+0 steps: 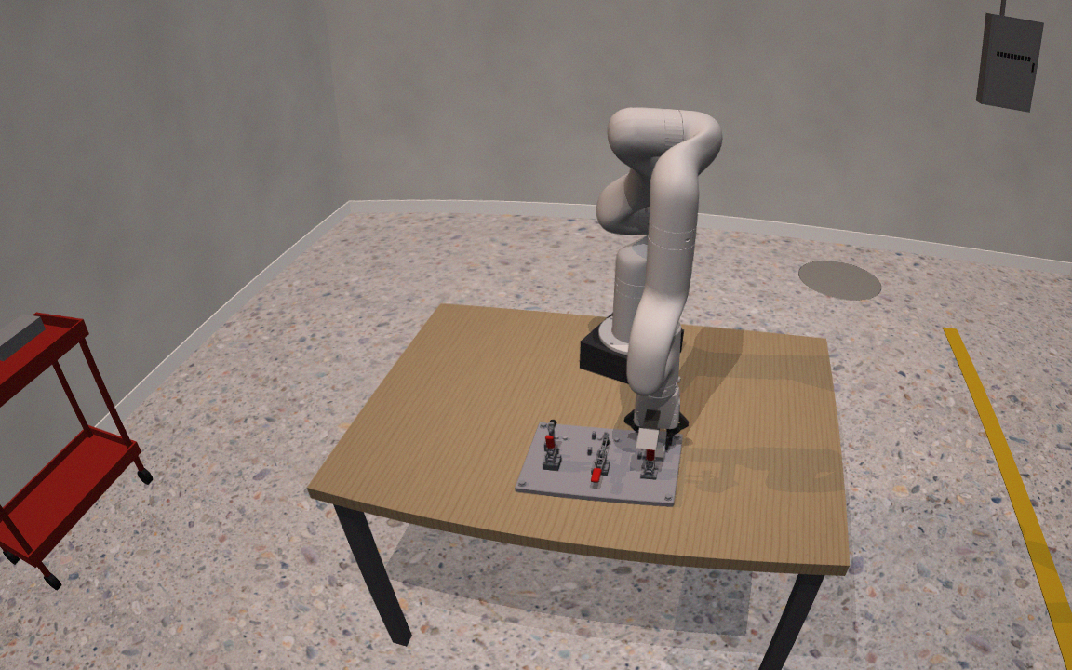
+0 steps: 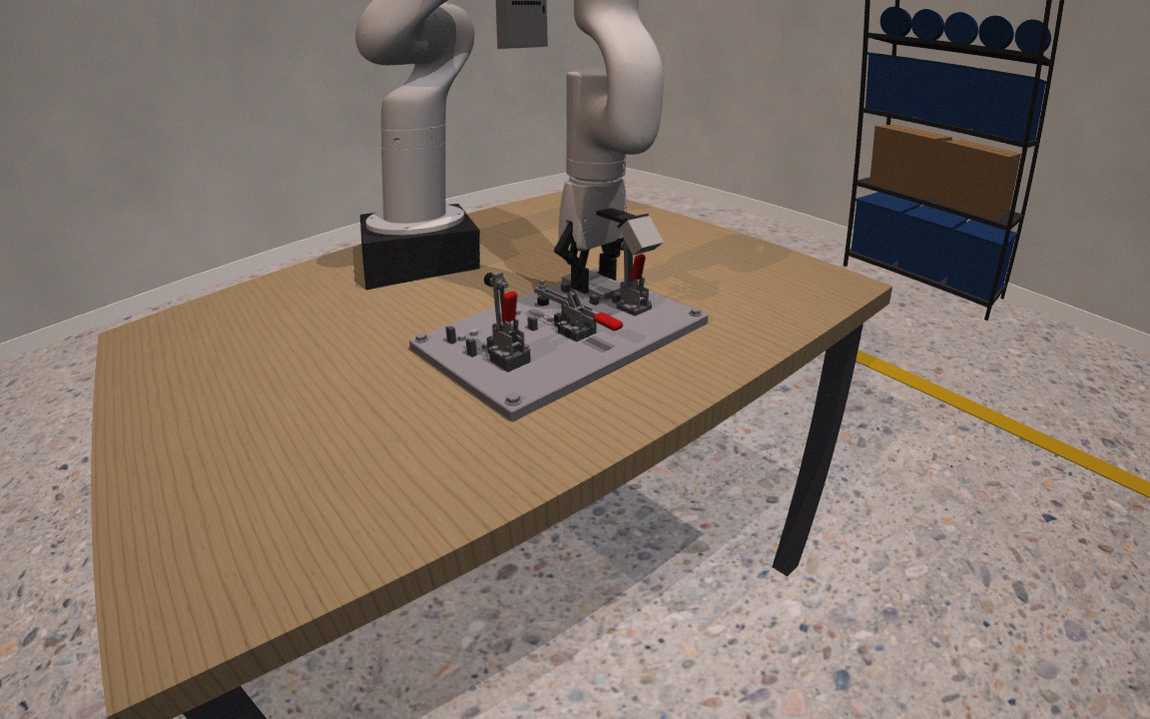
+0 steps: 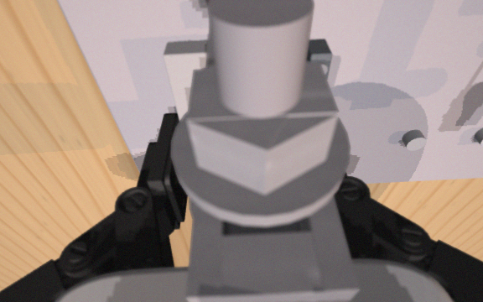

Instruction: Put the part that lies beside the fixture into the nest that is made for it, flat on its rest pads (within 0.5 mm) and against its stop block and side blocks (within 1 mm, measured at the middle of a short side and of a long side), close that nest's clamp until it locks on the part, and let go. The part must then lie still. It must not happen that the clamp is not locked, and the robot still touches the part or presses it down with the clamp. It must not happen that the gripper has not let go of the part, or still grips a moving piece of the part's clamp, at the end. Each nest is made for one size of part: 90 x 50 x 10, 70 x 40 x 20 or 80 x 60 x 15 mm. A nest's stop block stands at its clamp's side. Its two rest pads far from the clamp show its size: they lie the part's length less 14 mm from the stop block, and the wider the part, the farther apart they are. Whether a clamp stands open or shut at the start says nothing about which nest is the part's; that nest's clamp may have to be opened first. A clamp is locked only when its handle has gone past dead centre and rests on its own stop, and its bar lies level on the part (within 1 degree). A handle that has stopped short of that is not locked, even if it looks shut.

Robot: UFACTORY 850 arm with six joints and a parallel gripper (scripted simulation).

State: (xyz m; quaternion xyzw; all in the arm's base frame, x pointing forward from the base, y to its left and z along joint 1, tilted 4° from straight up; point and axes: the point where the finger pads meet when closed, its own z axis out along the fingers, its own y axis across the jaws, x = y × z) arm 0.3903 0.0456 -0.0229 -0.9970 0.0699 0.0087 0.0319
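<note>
My gripper is now 2 cm above the flat grey part. From my hand the other things lie so: grey fixture plate: 4 cm ahead, 12 cm to the right, 4 cm below.
</note>
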